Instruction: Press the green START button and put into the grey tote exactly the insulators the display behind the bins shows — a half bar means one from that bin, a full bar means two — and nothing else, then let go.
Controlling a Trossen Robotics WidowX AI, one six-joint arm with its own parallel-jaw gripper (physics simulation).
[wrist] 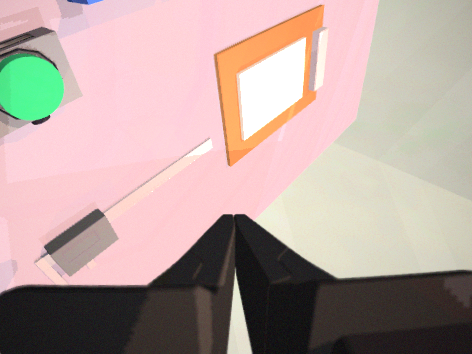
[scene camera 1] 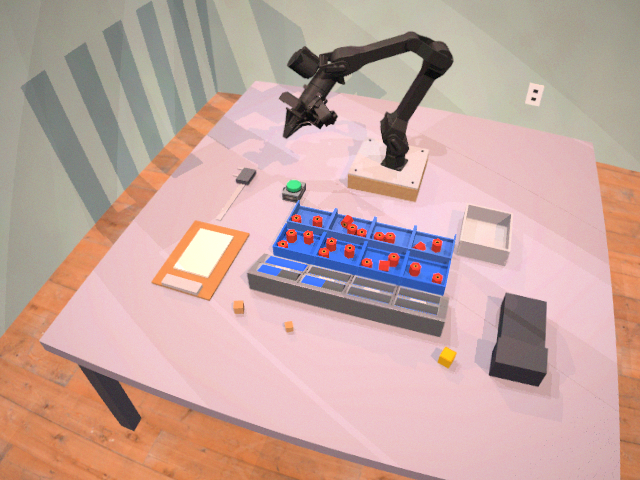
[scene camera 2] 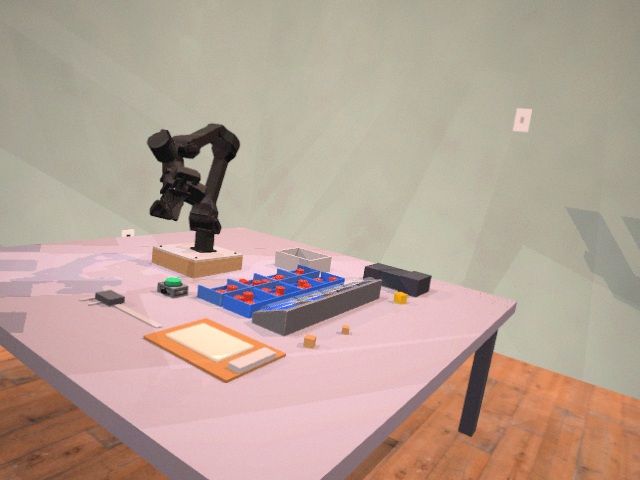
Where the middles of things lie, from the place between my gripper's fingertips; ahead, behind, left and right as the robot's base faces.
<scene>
My gripper is now 190 mm above the grey tool [wrist: 76, 247], 150 mm to the left of it and 70 mm short of it. Also, from my hand: dark box [scene camera 1: 519, 355]: 720 mm to the left, 200 mm ahead, 170 mm below; then grey tote [scene camera 1: 486, 233]: 550 mm to the left, 170 mm below, 90 mm behind.
</scene>
